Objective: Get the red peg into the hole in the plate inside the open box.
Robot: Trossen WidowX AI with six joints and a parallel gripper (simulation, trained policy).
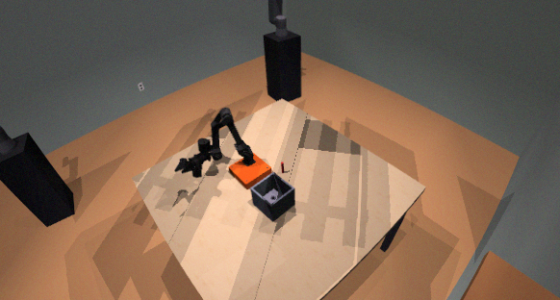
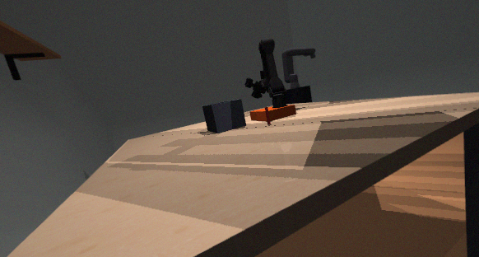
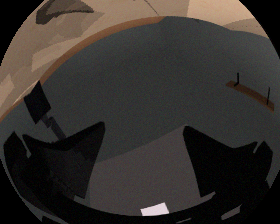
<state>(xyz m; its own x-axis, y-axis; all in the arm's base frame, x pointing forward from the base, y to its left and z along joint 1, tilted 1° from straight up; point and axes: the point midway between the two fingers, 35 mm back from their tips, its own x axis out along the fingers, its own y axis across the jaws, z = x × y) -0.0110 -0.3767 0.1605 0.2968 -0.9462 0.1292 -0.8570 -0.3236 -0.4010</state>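
The red peg is 160 mm ahead of my gripper tip, 550 mm to the left of it and 170 mm below it. Round my gripper tip: grey plate: 320 mm ahead, 380 mm to the left, 160 mm below.
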